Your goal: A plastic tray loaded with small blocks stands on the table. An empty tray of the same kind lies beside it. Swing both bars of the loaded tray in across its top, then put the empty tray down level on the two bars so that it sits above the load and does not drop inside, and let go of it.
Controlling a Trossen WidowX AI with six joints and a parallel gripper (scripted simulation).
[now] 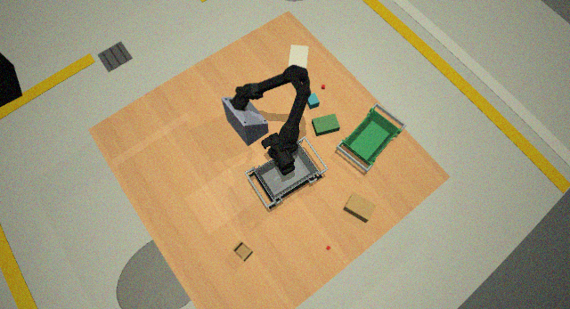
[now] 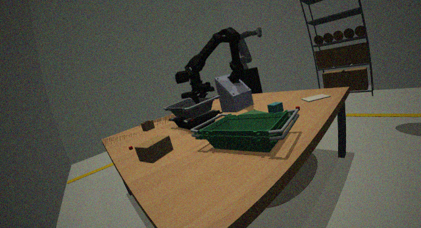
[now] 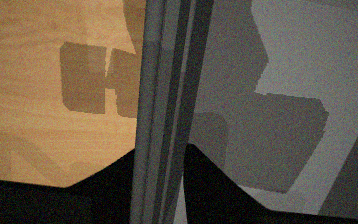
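My gripper tip is 7 cm short of the grey plastic tray and 3 cm below it. The rest, counted from my gripper tip: teal cube: 33 cm to the left, 22 cm behind, 6 cm below; small brown box: 33 cm to the right, 25 cm ahead, 7 cm below; green block: 32 cm to the left, 7 cm behind, 6 cm below.
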